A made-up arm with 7 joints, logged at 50 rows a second.
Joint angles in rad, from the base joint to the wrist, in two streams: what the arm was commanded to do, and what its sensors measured. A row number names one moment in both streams.
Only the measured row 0 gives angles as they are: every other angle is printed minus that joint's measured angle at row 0.
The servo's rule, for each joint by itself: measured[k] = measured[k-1] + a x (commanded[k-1-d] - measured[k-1]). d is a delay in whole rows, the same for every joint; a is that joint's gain. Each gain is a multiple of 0.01, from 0.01 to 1. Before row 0 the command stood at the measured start. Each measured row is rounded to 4 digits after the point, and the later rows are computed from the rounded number. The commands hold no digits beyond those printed.
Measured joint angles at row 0:
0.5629 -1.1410 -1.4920 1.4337 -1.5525 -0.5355 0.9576
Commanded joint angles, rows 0 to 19:
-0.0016 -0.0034 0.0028 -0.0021 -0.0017 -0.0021 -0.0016
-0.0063 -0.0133 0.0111 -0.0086 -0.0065 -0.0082 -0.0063
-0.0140 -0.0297 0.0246 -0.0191 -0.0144 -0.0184 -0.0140
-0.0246 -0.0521 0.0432 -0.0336 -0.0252 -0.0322 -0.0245
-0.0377 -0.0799 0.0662 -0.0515 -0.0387 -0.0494 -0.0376
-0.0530 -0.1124 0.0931 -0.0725 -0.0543 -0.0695 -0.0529
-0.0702 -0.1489 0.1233 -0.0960 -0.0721 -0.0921 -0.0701
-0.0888 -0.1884 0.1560 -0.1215 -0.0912 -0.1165 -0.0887
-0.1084 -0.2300 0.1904 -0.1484 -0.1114 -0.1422 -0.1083
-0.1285 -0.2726 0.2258 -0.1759 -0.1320 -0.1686 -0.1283
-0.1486 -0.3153 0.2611 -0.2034 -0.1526 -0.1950 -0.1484
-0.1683 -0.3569 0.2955 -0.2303 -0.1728 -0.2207 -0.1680
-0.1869 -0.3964 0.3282 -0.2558 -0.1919 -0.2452 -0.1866
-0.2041 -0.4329 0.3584 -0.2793 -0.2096 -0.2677 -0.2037
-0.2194 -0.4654 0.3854 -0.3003 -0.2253 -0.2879 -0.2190
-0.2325 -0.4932 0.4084 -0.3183 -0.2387 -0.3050 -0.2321
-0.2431 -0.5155 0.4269 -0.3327 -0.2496 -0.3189 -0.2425
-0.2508 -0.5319 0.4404 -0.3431 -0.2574 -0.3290 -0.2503
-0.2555 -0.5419 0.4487 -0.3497 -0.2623 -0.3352 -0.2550
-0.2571 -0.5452 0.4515 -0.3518 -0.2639 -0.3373 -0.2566
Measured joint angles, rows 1 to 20:
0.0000 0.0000 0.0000 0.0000 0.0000 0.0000 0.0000
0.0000 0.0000 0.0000 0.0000 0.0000 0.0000 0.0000
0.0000 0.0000 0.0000 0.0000 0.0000 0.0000 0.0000
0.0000 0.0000 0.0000 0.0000 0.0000 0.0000 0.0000
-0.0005 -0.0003 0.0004 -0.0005 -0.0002 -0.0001 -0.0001
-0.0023 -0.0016 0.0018 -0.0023 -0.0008 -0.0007 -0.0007
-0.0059 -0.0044 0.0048 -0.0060 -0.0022 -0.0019 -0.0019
-0.0117 -0.0092 0.0098 -0.0121 -0.0045 -0.0040 -0.0039
-0.0198 -0.0163 0.0171 -0.0208 -0.0079 -0.0072 -0.0069
-0.0301 -0.0259 0.0270 -0.0322 -0.0125 -0.0116 -0.0110
-0.0425 -0.0382 0.0395 -0.0462 -0.0185 -0.0172 -0.0163
-0.0569 -0.0532 0.0546 -0.0628 -0.0258 -0.0242 -0.0228
-0.0729 -0.0709 0.0723 -0.0816 -0.0344 -0.0325 -0.0305
-0.0901 -0.0911 0.0923 -0.1023 -0.0442 -0.0420 -0.0393
-0.1082 -0.1135 0.1142 -0.1245 -0.0550 -0.0527 -0.0491
-0.1268 -0.1378 0.1378 -0.1478 -0.0668 -0.0645 -0.0598
-0.1454 -0.1637 0.1626 -0.1716 -0.0793 -0.0771 -0.0712
-0.1636 -0.1906 0.1881 -0.1953 -0.0923 -0.0904 -0.0831
-0.1809 -0.2181 0.2137 -0.2184 -0.1056 -0.1042 -0.0953
-0.1969 -0.2456 0.2390 -0.2404 -0.1189 -0.1183 -0.1076
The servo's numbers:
d 4
a 0.31 0.10 0.13 0.22 0.10 0.07 0.09

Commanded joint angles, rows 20 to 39:
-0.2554 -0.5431 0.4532 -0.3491 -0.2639 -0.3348 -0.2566
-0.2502 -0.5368 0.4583 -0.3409 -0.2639 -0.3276 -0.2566
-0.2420 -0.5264 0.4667 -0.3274 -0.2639 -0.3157 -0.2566
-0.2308 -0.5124 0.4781 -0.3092 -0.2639 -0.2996 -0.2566
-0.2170 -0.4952 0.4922 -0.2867 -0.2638 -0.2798 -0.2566
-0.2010 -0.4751 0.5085 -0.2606 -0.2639 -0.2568 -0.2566
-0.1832 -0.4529 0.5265 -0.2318 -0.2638 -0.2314 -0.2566
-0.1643 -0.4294 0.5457 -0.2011 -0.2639 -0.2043 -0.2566
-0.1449 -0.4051 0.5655 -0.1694 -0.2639 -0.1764 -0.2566
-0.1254 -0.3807 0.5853 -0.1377 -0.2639 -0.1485 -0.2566
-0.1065 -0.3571 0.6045 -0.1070 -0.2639 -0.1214 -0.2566
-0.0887 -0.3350 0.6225 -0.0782 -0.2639 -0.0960 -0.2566
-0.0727 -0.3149 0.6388 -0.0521 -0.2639 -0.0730 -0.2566
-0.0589 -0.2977 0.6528 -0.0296 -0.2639 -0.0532 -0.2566
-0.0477 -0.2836 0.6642 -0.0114 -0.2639 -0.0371 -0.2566
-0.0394 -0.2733 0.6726 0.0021 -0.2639 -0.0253 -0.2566
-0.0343 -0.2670 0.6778 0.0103 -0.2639 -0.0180 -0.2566
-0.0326 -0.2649 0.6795 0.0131 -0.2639 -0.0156 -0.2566
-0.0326 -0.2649 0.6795 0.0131 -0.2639 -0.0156 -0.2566
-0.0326 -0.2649 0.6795 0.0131 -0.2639 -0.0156 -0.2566
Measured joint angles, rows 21 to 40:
-0.2112 -0.2726 0.2634 -0.2607 -0.1320 -0.1323 -0.1197
-0.2235 -0.2985 0.2864 -0.2788 -0.1445 -0.1461 -0.1315
-0.2334 -0.3228 0.3075 -0.2944 -0.1563 -0.1593 -0.1426
-0.2407 -0.3450 0.3262 -0.3070 -0.1671 -0.1718 -0.1529
-0.2453 -0.3648 0.3427 -0.3163 -0.1768 -0.1832 -0.1622
-0.2468 -0.3820 0.3577 -0.3217 -0.1855 -0.1933 -0.1707
-0.2453 -0.3964 0.3719 -0.3230 -0.1933 -0.2019 -0.1784
-0.2408 -0.4080 0.3857 -0.3200 -0.2004 -0.2087 -0.1854
-0.2334 -0.4167 0.3995 -0.3127 -0.2067 -0.2137 -0.1918
-0.2234 -0.4225 0.4137 -0.3012 -0.2124 -0.2167 -0.1976
-0.2109 -0.4255 0.4284 -0.2859 -0.2175 -0.2177 -0.2029
-0.1965 -0.4259 0.4436 -0.2672 -0.2221 -0.2168 -0.2077
-0.1805 -0.4238 0.4594 -0.2457 -0.2263 -0.2140 -0.2121
-0.1634 -0.4195 0.4758 -0.2219 -0.2301 -0.2094 -0.2161
-0.1458 -0.4133 0.4925 -0.1966 -0.2335 -0.2032 -0.2197
-0.1281 -0.4055 0.5094 -0.1706 -0.2365 -0.1957 -0.2230
-0.1109 -0.3964 0.5262 -0.1445 -0.2392 -0.1871 -0.2260
-0.0948 -0.3865 0.5427 -0.1192 -0.2417 -0.1777 -0.2288
-0.0802 -0.3762 0.5585 -0.0955 -0.2439 -0.1679 -0.2313
-0.0676 -0.3659 0.5733 -0.0740 -0.2459 -0.1579 -0.2336

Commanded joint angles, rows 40 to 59:
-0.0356 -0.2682 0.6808 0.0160 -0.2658 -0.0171 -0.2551
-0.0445 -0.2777 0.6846 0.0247 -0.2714 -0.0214 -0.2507
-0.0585 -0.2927 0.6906 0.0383 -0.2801 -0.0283 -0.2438
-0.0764 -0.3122 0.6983 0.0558 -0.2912 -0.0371 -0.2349
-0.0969 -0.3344 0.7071 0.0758 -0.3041 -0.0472 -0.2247
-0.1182 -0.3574 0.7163 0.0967 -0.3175 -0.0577 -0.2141
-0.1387 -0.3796 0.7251 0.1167 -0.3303 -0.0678 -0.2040
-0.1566 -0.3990 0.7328 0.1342 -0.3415 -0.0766 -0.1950
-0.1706 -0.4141 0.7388 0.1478 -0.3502 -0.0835 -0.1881
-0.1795 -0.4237 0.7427 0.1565 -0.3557 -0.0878 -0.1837
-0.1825 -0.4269 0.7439 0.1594 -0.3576 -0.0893 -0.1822
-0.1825 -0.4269 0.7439 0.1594 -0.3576 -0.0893 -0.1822
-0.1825 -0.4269 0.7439 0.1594 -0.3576 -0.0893 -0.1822
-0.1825 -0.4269 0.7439 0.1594 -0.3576 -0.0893 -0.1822
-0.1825 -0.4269 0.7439 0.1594 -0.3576 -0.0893 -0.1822
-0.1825 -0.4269 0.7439 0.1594 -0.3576 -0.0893 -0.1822
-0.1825 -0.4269 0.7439 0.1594 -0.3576 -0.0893 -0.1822
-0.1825 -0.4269 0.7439 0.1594 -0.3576 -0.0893 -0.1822
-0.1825 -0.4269 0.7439 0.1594 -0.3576 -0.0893 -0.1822
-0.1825 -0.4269 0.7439 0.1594 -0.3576 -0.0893 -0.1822
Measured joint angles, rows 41 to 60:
-0.0573 -0.3560 0.5869 -0.0555 -0.2477 -0.1481 -0.2357
-0.0496 -0.3469 0.5989 -0.0404 -0.2493 -0.1388 -0.2376
-0.0443 -0.3387 0.6094 -0.0286 -0.2508 -0.1302 -0.2393
-0.0407 -0.3313 0.6185 -0.0194 -0.2521 -0.1222 -0.2409
-0.0391 -0.3250 0.6266 -0.0116 -0.2535 -0.1148 -0.2422
-0.0408 -0.3203 0.6341 -0.0036 -0.2553 -0.1083 -0.2430
-0.0463 -0.3175 0.6414 0.0056 -0.2578 -0.1027 -0.2431
-0.0556 -0.3170 0.6488 0.0166 -0.2611 -0.0981 -0.2424
-0.0684 -0.3187 0.6564 0.0296 -0.2654 -0.0945 -0.2408
-0.0838 -0.3226 0.6642 0.0444 -0.2706 -0.0919 -0.2384
-0.1008 -0.3283 0.6721 0.0603 -0.2766 -0.0902 -0.2353
-0.1181 -0.3354 0.6800 0.0766 -0.2831 -0.0892 -0.2317
-0.1344 -0.3433 0.6876 0.0923 -0.2898 -0.0888 -0.2278
-0.1484 -0.3513 0.6948 0.1064 -0.2964 -0.0887 -0.2238
-0.1590 -0.3589 0.7012 0.1181 -0.3025 -0.0887 -0.2201
-0.1663 -0.3657 0.7068 0.1272 -0.3080 -0.0887 -0.2167
-0.1713 -0.3718 0.7116 0.1343 -0.3130 -0.0887 -0.2136
-0.1748 -0.3773 0.7158 0.1398 -0.3175 -0.0887 -0.2108
-0.1772 -0.3823 0.7195 0.1441 -0.3215 -0.0887 -0.2082
-0.1788 -0.3868 0.7227 0.1475 -0.3251 -0.0887 -0.2059

